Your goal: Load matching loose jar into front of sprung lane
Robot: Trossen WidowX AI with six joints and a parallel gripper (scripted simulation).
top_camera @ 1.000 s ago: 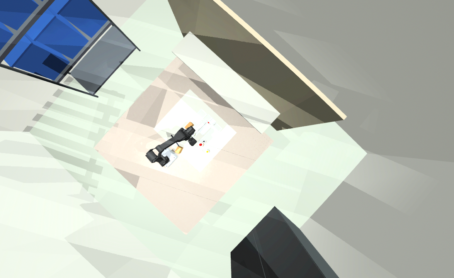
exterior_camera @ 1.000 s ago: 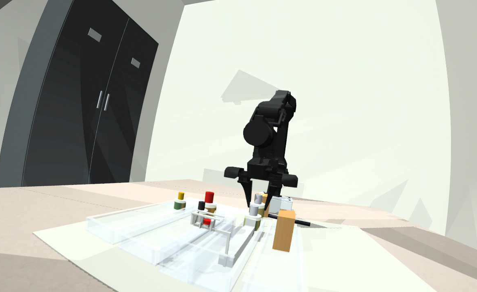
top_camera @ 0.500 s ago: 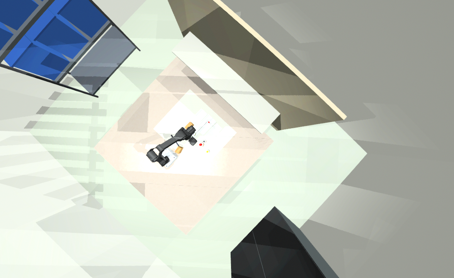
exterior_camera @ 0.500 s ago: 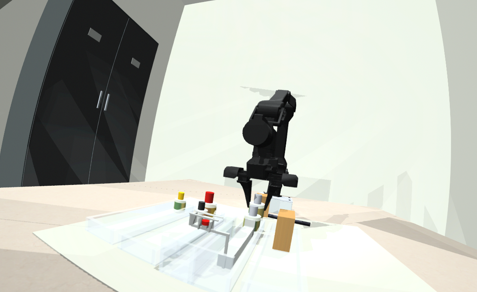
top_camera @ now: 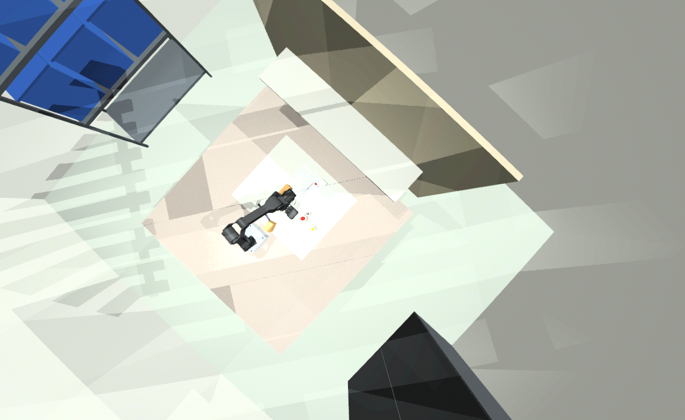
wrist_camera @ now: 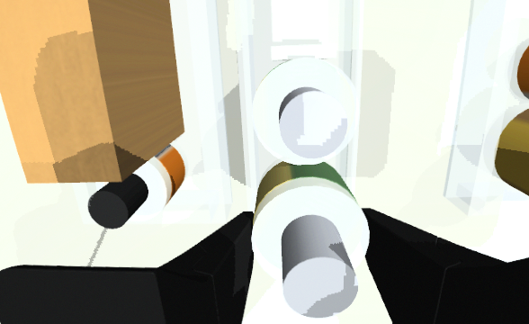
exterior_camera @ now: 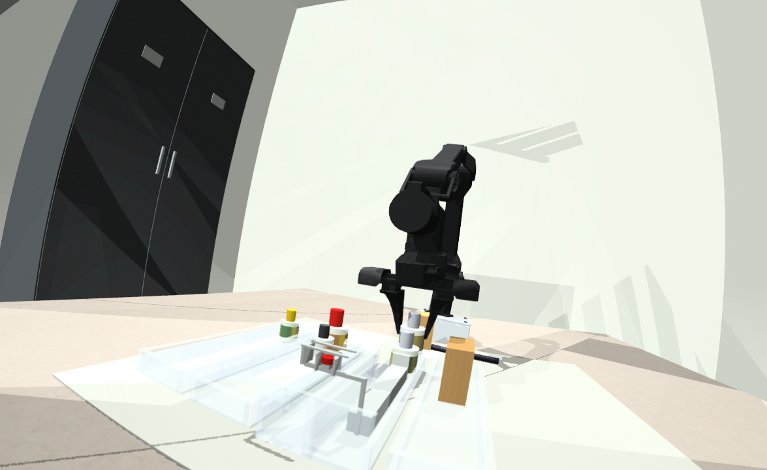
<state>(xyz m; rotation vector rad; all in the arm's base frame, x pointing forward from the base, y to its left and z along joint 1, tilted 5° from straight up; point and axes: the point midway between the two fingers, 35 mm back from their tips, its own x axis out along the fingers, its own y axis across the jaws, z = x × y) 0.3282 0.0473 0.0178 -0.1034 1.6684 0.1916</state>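
The wooden block is 50 mm ahead of my gripper tip, 90 mm to the left of it and 20 mm below it.
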